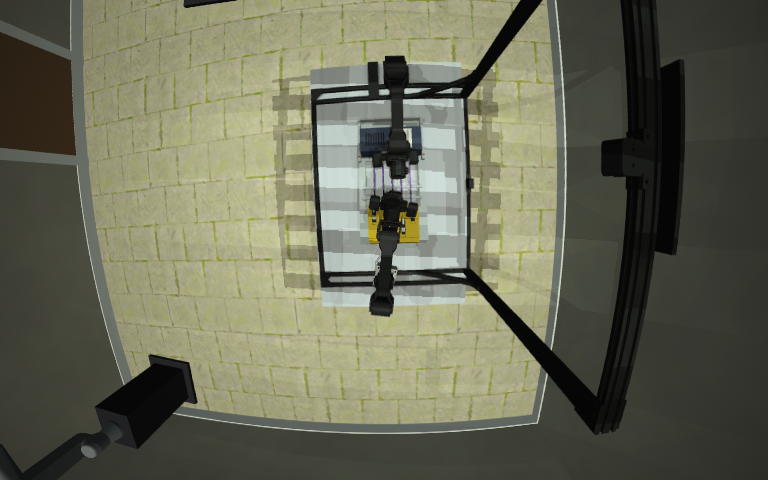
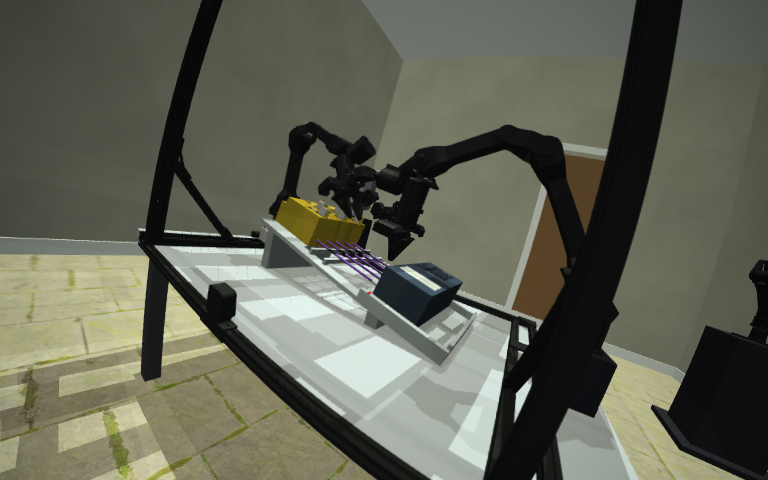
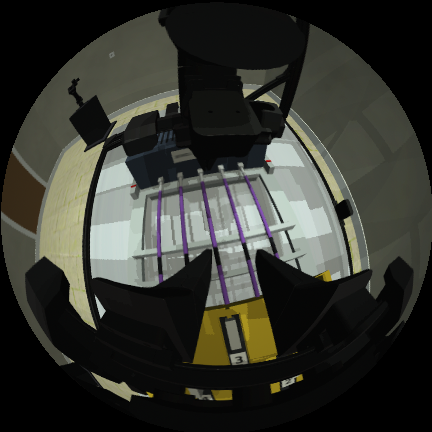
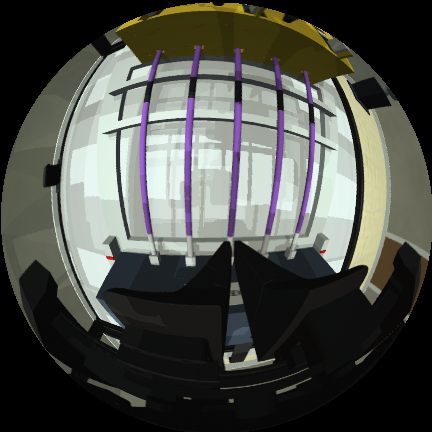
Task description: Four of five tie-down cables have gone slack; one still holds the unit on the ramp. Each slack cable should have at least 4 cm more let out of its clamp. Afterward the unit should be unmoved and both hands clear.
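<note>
Five purple cables (image 2: 351, 257) (image 3: 208, 220) (image 4: 236, 150) run side by side from the yellow clamp block (image 1: 413, 230) (image 2: 299, 220) (image 3: 261, 325) (image 4: 225, 35) to the dark blue unit (image 1: 368, 148) (image 2: 407, 291) (image 3: 145, 165) (image 4: 140, 272) on the grey ramp (image 2: 396, 326). I cannot tell slack from taut. My left gripper (image 1: 393, 204) (image 2: 355, 217) (image 3: 233, 254) is partly open and empty above the block's cable side. My right gripper (image 1: 397, 164) (image 2: 391, 258) (image 4: 231, 246) is shut, its tips above the middle cable's unit end; no cable shows gripped. Most block levers are hidden.
Pale crossbars (image 3: 215, 240) (image 4: 220, 120) lie across the ramp under the cables. Small posts with red marks (image 3: 270, 166) (image 4: 112, 245) stand beside the unit. The two grippers are close together. A black frame (image 1: 318, 186) (image 2: 283, 379) borders the table, with a small black box (image 2: 221, 301) on it.
</note>
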